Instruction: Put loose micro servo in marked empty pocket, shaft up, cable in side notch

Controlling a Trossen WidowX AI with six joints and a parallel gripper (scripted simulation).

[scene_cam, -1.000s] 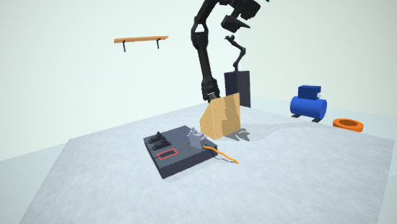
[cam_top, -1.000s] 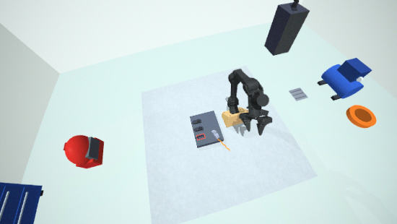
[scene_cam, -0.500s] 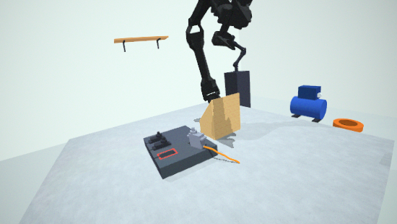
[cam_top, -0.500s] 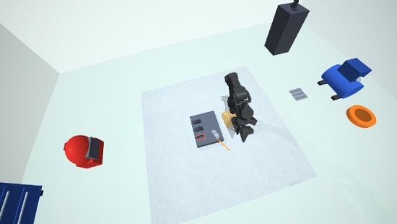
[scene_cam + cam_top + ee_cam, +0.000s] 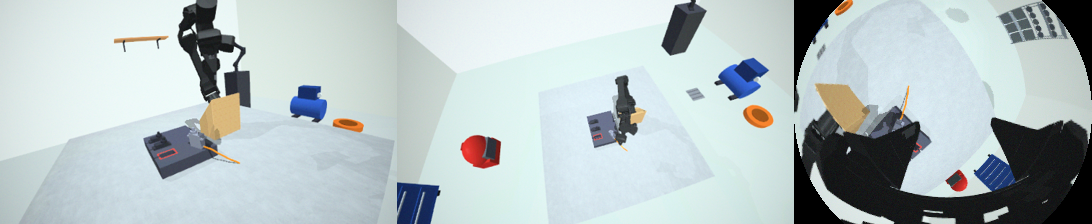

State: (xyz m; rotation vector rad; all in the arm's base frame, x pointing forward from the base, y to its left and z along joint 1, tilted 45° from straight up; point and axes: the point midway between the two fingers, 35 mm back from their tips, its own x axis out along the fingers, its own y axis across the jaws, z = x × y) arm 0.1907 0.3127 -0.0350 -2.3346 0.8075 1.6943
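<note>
My gripper tip is now 290 mm above the dark robot deck, 240 mm to the left of it and 20 mm short of it.
</note>
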